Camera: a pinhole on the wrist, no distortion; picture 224 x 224 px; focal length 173.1 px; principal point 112.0 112.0 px. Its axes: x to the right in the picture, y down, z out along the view. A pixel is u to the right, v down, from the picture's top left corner.
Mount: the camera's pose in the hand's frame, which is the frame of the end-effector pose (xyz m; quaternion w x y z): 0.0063 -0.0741 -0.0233 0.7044 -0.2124 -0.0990 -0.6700
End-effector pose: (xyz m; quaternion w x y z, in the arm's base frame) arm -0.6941 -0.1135 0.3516 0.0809 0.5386 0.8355 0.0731
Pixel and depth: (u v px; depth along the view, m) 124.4 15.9 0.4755
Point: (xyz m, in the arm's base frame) -0.4355 -0.2237 -0.0652
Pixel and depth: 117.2 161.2 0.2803
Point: -0.6633 0.0257 0.1415
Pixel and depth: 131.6 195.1 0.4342
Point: -0.6692 0.1823 0.0098
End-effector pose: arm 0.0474 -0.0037 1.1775 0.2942 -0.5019 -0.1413 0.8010
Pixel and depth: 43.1 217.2 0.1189
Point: -0.0336 0.0391 1.1241
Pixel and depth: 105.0 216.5 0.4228
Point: -0.3662 0.1122 1.0205
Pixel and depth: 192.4 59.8 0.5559
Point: -0.4518 0.0576 1.5324
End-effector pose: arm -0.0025 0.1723 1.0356 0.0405 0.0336 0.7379 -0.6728
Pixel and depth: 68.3 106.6 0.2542
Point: -0.0201 0.0045 0.9237
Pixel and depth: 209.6 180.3 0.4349
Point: -0.2645 -0.2761 1.0726
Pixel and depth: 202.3 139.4 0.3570
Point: -0.1348 -0.1989 1.0751
